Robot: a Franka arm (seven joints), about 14 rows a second.
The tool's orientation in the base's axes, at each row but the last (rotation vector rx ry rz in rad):
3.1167, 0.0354, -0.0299
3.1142, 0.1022, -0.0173
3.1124, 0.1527, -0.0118
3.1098, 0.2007, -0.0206
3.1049, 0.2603, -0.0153
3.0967, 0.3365, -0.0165
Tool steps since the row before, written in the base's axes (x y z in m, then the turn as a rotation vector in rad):
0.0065, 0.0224, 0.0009, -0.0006, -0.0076, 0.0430
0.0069, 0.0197, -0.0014, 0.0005, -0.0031, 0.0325
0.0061, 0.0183, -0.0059, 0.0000, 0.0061, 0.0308
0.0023, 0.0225, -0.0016, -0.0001, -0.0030, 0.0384
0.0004, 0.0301, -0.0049, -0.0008, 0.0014, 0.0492
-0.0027, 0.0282, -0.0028, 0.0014, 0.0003, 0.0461
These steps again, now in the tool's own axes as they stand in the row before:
0.0070, -0.0222, -0.0016, -0.0016, 0.0086, -0.0428
0.0082, -0.0192, 0.0008, -0.0001, 0.0039, -0.0324
0.0079, -0.0178, 0.0054, 0.0003, -0.0053, -0.0309
0.0052, -0.0220, 0.0010, -0.0011, 0.0039, -0.0383
0.0055, -0.0297, 0.0041, -0.0011, -0.0003, -0.0492
0.0035, -0.0282, 0.0020, 0.0008, 0.0012, -0.0461

